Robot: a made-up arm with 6 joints.
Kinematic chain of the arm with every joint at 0, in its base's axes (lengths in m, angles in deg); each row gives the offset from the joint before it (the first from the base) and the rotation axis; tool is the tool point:
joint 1: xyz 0 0 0.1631 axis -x
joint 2: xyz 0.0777 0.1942 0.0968 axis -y
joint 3: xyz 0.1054 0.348 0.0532 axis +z
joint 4: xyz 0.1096 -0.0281 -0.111 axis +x
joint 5: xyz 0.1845 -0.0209 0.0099 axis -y
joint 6: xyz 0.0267 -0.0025 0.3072 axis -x
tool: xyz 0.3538 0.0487 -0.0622
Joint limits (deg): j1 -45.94..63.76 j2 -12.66..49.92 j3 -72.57..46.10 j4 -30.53..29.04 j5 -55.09..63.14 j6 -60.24..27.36
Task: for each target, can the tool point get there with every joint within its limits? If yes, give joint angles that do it. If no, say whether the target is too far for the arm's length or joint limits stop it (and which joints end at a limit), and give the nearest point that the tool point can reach.
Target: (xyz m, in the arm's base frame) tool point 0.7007 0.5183 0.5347
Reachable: yes | joints 35.43 38.15 -27.80 -1.36 -30.60 -45.11
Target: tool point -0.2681 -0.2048 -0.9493
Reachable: no: joint limits stop it (at a limit: joint 1, joint 2, joint 3, joint 4, joint 5, joint 6) | nearest point 0.5747 0.2696 -0.9074 | short by 0.968 m
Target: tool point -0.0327 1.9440 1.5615
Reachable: no: too far | nearest point 0.2153 1.0447 0.9146 | short by 1.135 m
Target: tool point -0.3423 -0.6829 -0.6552
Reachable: no: joint limits stop it (at a limit: joint 2, joint 3, joint 4, joint 5, joint 6) | nearest point 0.2273 -0.1383 -0.0027 | short by 1.023 m
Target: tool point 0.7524 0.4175 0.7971
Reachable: yes | joints -27.86 -1.71 0.88 -18.58 20.81 0.40
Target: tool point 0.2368 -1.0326 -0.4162
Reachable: no: joint limits stop it (at a limit: joint 1, joint 3, joint 4, joint 6) | nearest point 0.2536 -0.4102 0.2638 | short by 0.922 m
